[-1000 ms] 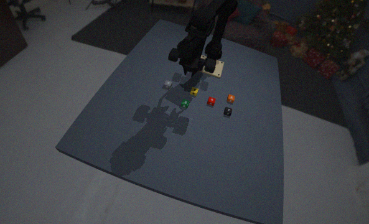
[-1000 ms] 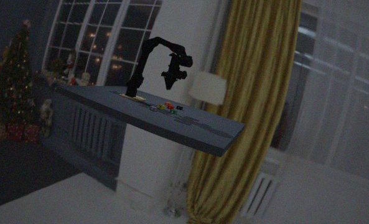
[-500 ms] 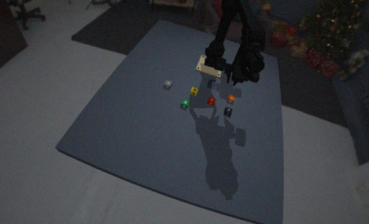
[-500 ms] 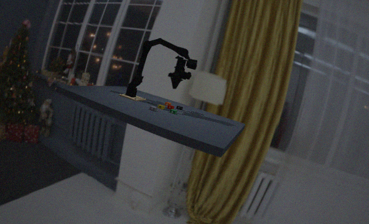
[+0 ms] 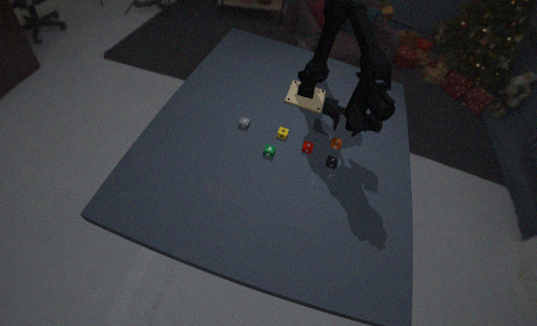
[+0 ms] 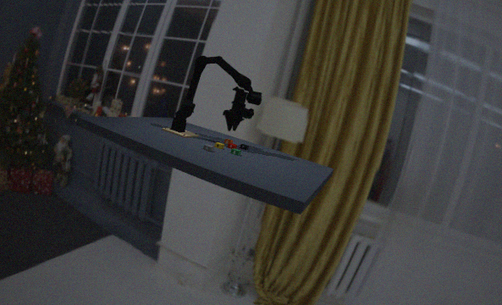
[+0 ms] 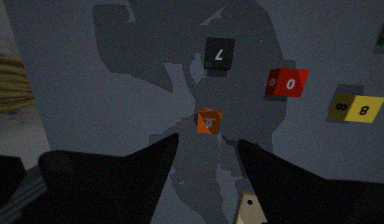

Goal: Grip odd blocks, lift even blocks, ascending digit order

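My gripper tip is now 60 mm above the orange block. Round my gripper tip: red block 50 mm ahead, 100 mm to the right, 60 mm below; dark block 90 mm ahead, 10 mm to the right, 60 mm below; yellow block 20 mm ahead, 190 mm to the right, 60 mm below.
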